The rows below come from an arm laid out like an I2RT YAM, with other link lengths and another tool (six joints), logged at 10 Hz.
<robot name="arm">
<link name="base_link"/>
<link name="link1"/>
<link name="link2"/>
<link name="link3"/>
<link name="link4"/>
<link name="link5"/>
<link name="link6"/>
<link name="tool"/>
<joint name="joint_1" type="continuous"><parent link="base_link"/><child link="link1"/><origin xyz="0 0 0.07" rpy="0 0 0"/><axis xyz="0 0 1"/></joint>
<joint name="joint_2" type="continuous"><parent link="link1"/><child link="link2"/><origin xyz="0.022 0.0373 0.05" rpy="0 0 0"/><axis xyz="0 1 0"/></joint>
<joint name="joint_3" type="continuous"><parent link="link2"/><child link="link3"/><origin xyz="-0.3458 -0.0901 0" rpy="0 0 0"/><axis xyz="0 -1 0"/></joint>
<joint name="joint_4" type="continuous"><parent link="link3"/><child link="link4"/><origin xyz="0.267 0.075 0.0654" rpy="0 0 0"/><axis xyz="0 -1 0"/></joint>
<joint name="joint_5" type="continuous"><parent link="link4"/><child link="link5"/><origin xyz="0.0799 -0.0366 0.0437" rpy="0 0 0"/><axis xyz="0 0 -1"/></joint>
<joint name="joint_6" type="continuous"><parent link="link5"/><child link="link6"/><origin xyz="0.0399 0 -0.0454" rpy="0 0 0"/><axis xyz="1 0 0"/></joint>
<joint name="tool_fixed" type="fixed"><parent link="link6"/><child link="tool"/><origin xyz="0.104 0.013 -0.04" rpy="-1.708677 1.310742 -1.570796"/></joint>
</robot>
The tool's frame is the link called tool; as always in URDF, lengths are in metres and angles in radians. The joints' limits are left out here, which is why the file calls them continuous.
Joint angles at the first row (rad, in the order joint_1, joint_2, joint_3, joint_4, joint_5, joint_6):
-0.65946 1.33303 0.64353 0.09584 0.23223 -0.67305
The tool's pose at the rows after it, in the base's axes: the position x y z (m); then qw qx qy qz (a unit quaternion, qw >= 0):
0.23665 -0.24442 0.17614 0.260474 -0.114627 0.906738 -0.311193
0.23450 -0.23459 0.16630 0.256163 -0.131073 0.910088 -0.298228
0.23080 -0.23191 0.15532 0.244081 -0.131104 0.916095 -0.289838
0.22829 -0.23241 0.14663 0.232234 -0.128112 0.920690 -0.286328
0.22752 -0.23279 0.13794 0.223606 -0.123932 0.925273 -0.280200
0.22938 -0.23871 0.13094 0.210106 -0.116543 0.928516 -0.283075
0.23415 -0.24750 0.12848 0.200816 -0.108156 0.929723 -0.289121
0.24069 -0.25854 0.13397 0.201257 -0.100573 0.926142 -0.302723
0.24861 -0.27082 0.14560 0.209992 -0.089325 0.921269 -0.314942
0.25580 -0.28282 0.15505 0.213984 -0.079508 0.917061 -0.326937
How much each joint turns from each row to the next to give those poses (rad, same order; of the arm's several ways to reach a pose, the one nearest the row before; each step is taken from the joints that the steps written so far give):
0.01045 -0.02266 -0.00983 -0.04467 -0.07728 -0.01272
0.01534 -0.00622 -0.02709 -0.00530 -0.01383 -0.01135
0.00319 0.01432 -0.01733 0.00008 0.00814 0.00200
0.00001 0.02009 -0.01039 0.00714 0.01398 0.00176
0.00000 0.02470 -0.00664 0.00807 0.00767 0.00799
-0.00001 0.04104 0.00573 0.01919 0.02775 0.00423
-0.00302 0.04095 0.02074 0.01552 0.02482 0.00367
-0.00726 0.02399 0.02810 0.01860 0.01761 -0.00265
-0.01314 0.01361 0.04305 0.00284 0.00406 0.00515
-0.01006 0.01934 0.04098 0.00376 0.01081 0.00234

